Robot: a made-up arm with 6 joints. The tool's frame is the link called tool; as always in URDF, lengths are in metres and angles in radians. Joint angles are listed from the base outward.
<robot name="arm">
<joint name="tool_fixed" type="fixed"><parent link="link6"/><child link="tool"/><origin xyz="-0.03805 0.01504 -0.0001" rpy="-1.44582 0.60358 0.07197"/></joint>
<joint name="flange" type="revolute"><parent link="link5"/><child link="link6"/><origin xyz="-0.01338 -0.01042 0.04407" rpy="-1.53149 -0.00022 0.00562"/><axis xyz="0 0 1"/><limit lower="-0.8" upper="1.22"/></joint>
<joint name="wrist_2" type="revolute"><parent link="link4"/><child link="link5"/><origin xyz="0.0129 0.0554 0.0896" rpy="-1.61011 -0.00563 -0.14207"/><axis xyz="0 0 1"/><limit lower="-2.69" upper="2.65"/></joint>
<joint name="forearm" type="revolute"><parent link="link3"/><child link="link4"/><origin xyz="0.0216 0.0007 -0.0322" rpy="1.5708 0 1.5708"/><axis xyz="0 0 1"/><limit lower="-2.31" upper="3.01"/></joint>
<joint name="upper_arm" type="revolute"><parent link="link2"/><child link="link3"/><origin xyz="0.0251 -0.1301 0.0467" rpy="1.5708 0 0"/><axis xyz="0 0 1"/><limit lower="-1.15" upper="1.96"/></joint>
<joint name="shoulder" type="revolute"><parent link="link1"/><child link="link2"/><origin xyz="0.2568 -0.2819 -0.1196" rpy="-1.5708 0 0"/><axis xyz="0 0 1"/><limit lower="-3.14" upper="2.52"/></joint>
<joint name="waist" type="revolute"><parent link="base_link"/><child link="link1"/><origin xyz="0.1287 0.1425 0.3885" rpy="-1.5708 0 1.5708"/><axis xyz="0 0 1"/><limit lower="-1.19" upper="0.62"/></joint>
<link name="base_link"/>
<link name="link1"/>
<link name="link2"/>
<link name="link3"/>
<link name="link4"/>
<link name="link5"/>
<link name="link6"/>
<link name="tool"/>
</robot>
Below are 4 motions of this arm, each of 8 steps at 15 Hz.
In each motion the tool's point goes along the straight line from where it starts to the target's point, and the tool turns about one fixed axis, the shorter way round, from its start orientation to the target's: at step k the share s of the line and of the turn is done. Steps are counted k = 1, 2, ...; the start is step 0. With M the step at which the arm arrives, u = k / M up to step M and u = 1 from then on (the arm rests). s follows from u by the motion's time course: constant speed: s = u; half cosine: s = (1 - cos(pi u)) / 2; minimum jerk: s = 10 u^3 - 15 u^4 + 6 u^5.
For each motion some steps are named. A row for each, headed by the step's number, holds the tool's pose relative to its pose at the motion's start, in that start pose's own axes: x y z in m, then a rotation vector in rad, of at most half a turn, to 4 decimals.
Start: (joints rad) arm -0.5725 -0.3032 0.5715 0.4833 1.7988 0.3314
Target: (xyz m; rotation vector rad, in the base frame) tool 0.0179 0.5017 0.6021 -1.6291 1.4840 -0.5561
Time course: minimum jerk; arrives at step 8
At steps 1, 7, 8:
1: -0.0010 0.0021 0.0017 -0.0055 0.0068 -0.0011
7: -0.0591 0.1311 0.1070 -0.3374 0.4187 -0.0673
8: -0.0600 0.1333 0.1087 -0.3429 0.4255 -0.0684

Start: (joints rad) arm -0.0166 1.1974 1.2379 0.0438 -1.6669 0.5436
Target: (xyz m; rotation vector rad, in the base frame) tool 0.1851 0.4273 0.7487 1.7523 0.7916 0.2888
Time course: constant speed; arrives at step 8
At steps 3, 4, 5, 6, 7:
3: -0.0273 0.0258 0.0830 0.1934 0.2829 0.0852
4: -0.0364 0.0344 0.1107 0.2579 0.3773 0.1136
5: -0.0455 0.0430 0.1383 0.3223 0.4716 0.1421
6: -0.0546 0.0516 0.1660 0.3868 0.5659 0.1705
7: -0.0637 0.0602 0.1937 0.4512 0.6602 0.1989

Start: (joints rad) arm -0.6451 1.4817 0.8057 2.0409 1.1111 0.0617
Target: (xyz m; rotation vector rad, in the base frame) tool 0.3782 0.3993 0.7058 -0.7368 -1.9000 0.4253
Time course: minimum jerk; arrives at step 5
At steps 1, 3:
1: 0.0022 0.0021 0.0059 0.0297 -0.0087 0.0153
3: 0.0255 0.0251 0.0698 0.3499 -0.1023 0.1808

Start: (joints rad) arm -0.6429 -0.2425 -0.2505 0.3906 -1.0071 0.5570
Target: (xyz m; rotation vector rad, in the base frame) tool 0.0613 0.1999 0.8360 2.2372 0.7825 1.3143
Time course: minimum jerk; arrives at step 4
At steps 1, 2, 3, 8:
1: 0.0036 0.0011 0.0010 0.0140 -0.0152 -0.0053
2: 0.0173 0.0053 0.0046 0.0674 -0.0734 -0.0256
3: 0.0309 0.0095 0.0083 0.1209 -0.1316 -0.0459
8: 0.0345 0.0106 0.0092 0.1349 -0.1468 -0.0512

